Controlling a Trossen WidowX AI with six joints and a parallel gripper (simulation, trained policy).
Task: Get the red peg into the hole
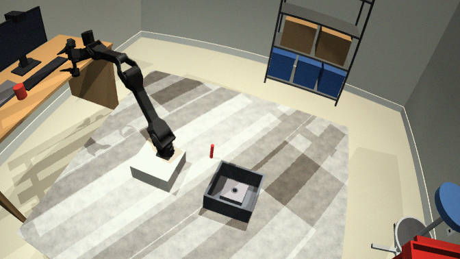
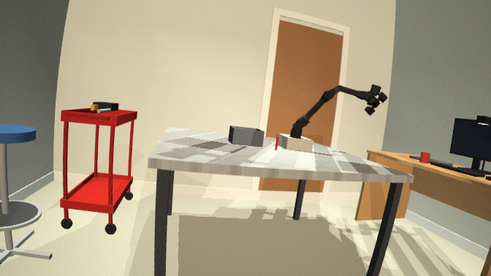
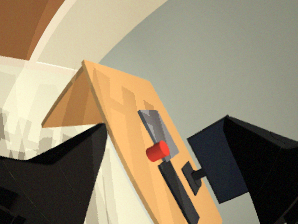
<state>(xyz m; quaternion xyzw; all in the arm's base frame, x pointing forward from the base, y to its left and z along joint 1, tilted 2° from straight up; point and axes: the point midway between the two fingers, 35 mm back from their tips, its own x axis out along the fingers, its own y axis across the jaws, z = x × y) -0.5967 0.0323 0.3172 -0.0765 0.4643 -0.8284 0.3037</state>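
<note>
Right now my gripper tip is 800 mm short of the red peg, 340 mm above it and 100 mm to the right of it. Also, from my gripper tip: grey plate: 960 mm ahead, 330 mm below, 70 mm to the right; dark box: 960 mm ahead, 350 mm below, 70 mm to the right.
</note>
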